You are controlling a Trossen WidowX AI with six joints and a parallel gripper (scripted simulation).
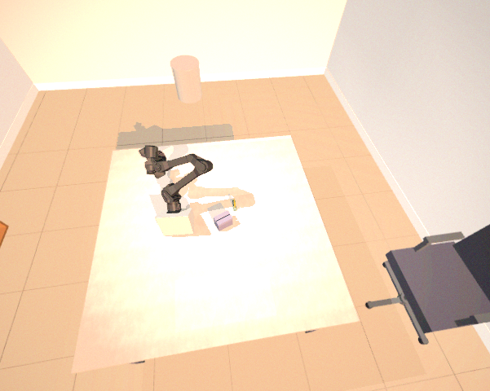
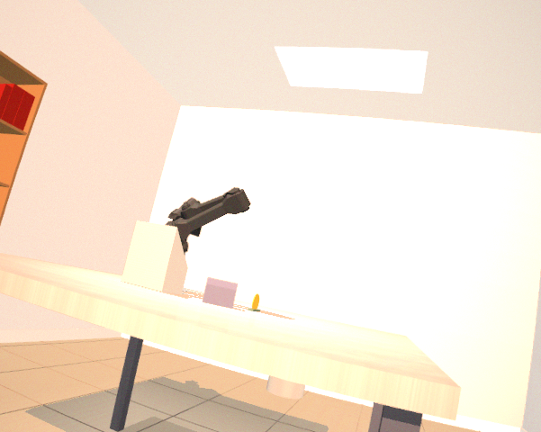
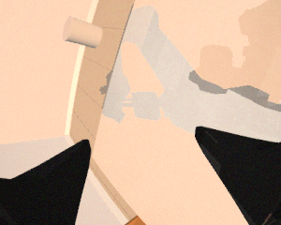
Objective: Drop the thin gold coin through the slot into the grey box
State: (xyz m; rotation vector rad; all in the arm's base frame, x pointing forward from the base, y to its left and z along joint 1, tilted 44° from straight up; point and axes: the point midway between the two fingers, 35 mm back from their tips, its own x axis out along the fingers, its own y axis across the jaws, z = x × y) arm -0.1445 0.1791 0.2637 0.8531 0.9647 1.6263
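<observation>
Now: gripper tip 480 mm short of the gold coin, 220 mm to the left of it and 140 mm above it.
</observation>
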